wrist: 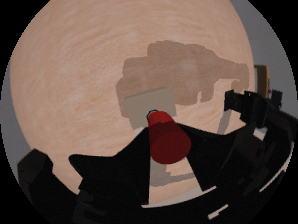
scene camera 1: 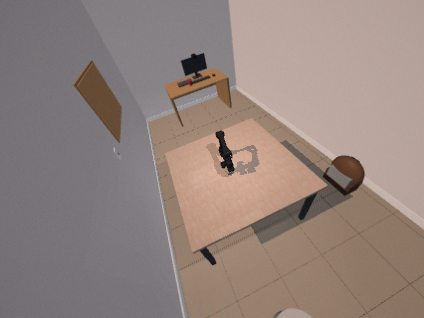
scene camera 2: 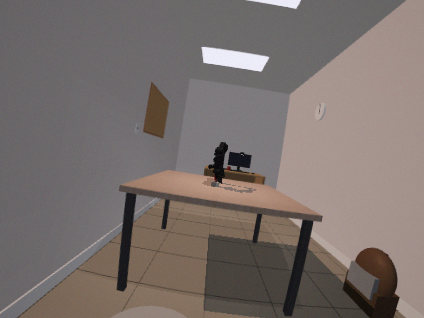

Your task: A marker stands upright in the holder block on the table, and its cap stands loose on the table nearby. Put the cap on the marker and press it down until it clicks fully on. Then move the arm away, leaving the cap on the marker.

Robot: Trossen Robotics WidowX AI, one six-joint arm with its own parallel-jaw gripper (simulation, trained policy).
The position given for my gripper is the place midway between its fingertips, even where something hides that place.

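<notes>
Red cap (wrist: pixel 169 144), in sight. My gripper (wrist: pixel 161 128), visible too.
</notes>
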